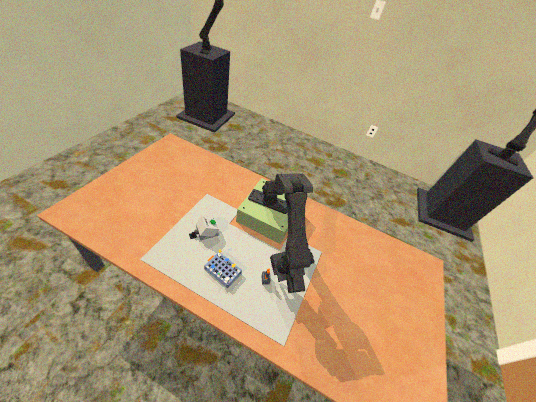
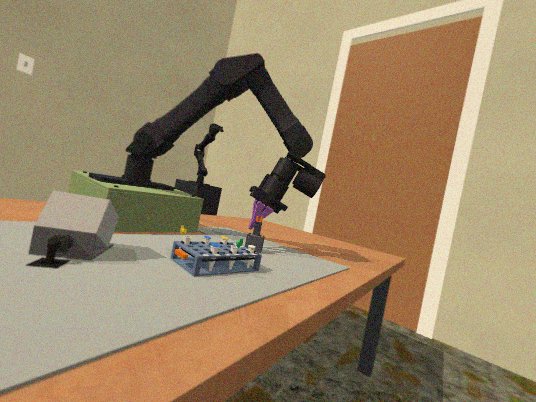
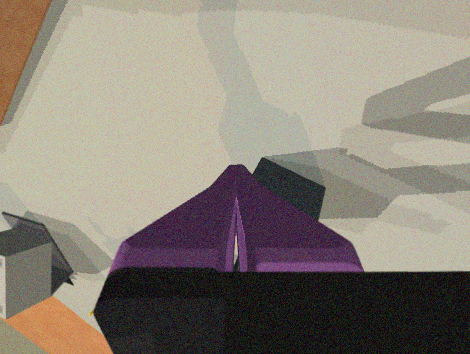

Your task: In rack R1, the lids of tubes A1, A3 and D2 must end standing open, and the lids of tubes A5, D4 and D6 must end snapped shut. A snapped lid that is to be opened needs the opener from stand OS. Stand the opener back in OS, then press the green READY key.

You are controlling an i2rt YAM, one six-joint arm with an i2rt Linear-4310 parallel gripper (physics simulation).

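Seen in the pictures: gripper, fingertip midpoint: (image 1: 274, 269) (image 2: 249, 229) (image 3: 236, 177); arm's base at its link origin: (image 1: 269, 201) (image 2: 135, 184).
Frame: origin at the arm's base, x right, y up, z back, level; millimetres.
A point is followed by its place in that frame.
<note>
Rack R1 (image 1: 216, 278) @(y -98, x 51, z -410 mm) (image 2: 198, 266) @(y -85, x 112, z -396 mm) stands on the mat holding small tubes. A yellow lid (image 2: 183, 229) @(y -47, x 89, z -322 mm) stands up at its back left, and a green lid (image 2: 240, 242) @(y -48, x 44, z -411 mm) looks raised near the right. Blue, yellow and white lids sit lower; labels and snap states are too small to tell. The opener (image 1: 268, 271) @(y -17, x -131, z -329 mm) (image 2: 257, 228) @(y -44, x -126, z -328 mm), dark with orange parts, stands upright in stand OS (image 1: 266, 279) @(y -61, x -135, z -341 mm) (image 2: 254, 243) @(y -79, x -117, z -334 mm) (image 3: 295, 189) @(y -86, x -145, z -323 mm). My gripper (image 2: 251, 227) @(y -55, x -148, z -290 mm) (image 3: 236, 177) @(y -55, x -148, z -290 mm) is shut and empty, its purple fingertips beside the opener's top. The green READY key (image 1: 213, 222) @(y -31, x 179, z -215 mm) is on the grey console (image 1: 206, 229) @(y -28, x 184, z -265 mm) (image 2: 75, 217) @(y -45, x 219, z -258 mm) (image 3: 27, 280) @(y -53, x 173, z -253 mm).
A small black fixture (image 1: 194, 235) @(y -97, x 239, z -276 mm) (image 2: 52, 250) @(y -82, x 246, z -283 mm) stands beside the console. The green arm base (image 1: 262, 220) @(y -7, x -14, z -116 mm) (image 2: 155, 210) @(y -49, x 9, z -119 mm) is behind the mat (image 1: 175, 250) @(y -99, x 267, z -376 mm). An orange tab (image 2: 181, 253) @(y -76, x 114, z -358 mm) is at the rack's left end. The orange table's (image 1: 125, 185) @(y -103, x 698, z -179 mm) front edge runs past the mat.
</note>
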